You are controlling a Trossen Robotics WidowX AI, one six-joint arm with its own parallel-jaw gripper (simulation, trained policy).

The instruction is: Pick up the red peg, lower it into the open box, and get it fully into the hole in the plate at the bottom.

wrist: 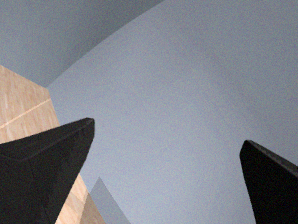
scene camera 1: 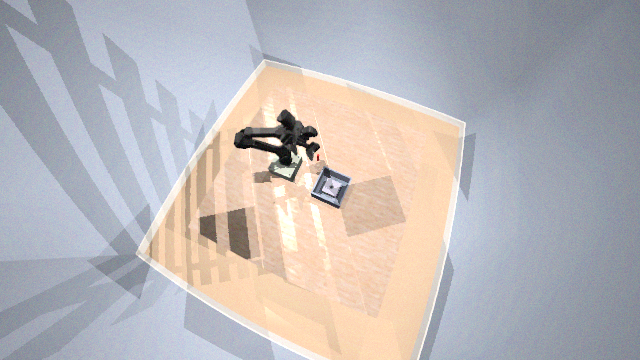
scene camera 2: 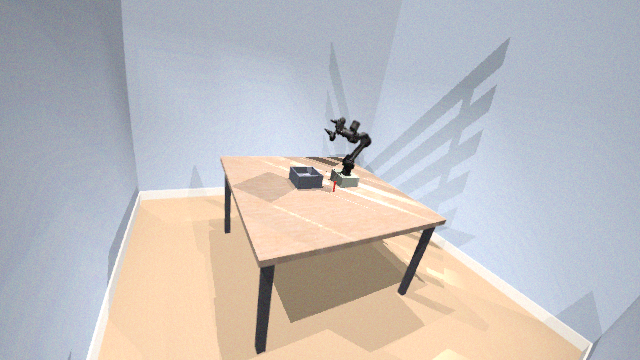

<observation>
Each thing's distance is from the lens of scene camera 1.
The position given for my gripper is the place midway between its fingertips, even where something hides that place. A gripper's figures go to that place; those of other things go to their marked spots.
my gripper [scene camera 1: 304,158]: 0.73 m
dark box [scene camera 1: 326,172]: 1.15 m
</observation>
